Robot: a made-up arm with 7 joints.
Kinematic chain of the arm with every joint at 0, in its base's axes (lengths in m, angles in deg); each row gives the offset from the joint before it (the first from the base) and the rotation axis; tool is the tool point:
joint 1: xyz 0 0 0.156 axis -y
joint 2: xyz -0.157 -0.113 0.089 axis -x
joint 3: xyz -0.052 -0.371 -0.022 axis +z
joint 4: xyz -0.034 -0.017 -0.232 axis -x
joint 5: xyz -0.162 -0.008 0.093 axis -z
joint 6: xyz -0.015 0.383 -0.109 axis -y
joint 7: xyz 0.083 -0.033 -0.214 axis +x
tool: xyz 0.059 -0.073 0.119
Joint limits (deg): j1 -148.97..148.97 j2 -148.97..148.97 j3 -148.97..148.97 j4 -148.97..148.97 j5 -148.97..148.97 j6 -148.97..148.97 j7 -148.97..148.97
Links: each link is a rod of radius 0.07 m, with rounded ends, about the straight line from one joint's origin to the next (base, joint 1, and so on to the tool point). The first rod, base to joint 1, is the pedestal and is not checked.
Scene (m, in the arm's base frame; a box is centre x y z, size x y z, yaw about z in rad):
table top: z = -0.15
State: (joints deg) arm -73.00 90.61 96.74 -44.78 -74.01 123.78 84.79
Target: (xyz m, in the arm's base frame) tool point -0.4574 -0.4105 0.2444
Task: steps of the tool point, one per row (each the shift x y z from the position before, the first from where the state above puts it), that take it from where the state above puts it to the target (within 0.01 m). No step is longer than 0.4 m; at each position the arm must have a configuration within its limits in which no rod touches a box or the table.
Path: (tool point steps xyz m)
1: -0.2322 -0.0902 0.3028
2: -0.3590 -0.1048 0.1256
3: -0.3573 -0.0885 -0.0957
4: -0.2286 -0.0549 -0.2640
5: -0.0392 -0.0239 -0.3160

